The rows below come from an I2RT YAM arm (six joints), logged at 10 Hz.
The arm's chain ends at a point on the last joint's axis. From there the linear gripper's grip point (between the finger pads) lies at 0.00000 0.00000 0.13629 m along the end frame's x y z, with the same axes.
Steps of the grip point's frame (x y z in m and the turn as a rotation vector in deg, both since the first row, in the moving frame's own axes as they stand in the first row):
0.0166, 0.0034, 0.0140, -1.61, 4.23, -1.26
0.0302, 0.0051, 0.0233, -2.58, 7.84, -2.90
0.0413, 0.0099, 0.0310, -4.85, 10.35, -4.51
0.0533, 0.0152, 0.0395, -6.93, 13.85, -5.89
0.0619, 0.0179, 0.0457, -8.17, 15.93, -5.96
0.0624, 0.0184, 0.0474, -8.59, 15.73, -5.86
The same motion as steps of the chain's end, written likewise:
0.0065, -0.0003, 0.0144, -1.61, 4.23, -1.26
0.0115, -0.0005, 0.0247, -2.58, 7.84, -2.90
0.0164, -0.0006, 0.0337, -4.85, 10.35, -4.51
0.0200, 0.0006, 0.0444, -6.93, 13.85, -5.89
0.0237, 0.0008, 0.0523, -8.17, 15.93, -5.96
0.0246, 0.0002, 0.0540, -8.59, 15.73, -5.86

